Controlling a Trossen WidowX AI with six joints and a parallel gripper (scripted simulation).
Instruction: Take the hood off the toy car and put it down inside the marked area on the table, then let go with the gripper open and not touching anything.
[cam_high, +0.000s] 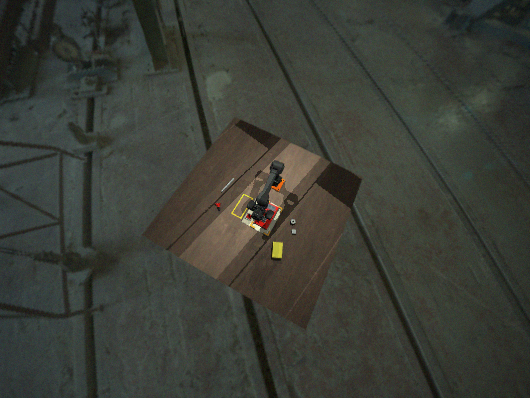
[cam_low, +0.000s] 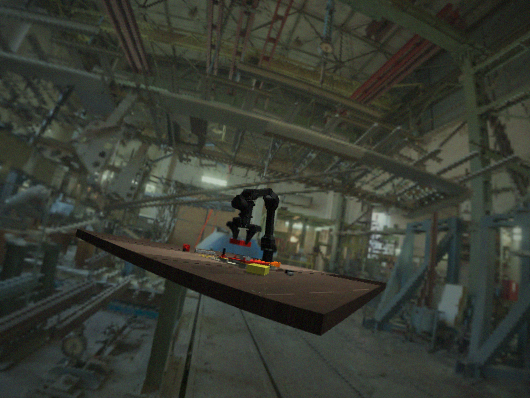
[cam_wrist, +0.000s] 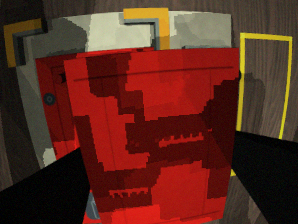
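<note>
The grey mount lies 7 cm to the right of my gripper tip, 7 cm below it and 3 cm ahead of it. The rest, counted from my gripper tip: yellow block: 23 cm to the left, 15 cm ahead, 9 cm below; then white rod: 35 cm to the right, 11 cm behind, 9 cm below; then red hood: 1 cm above.
</note>
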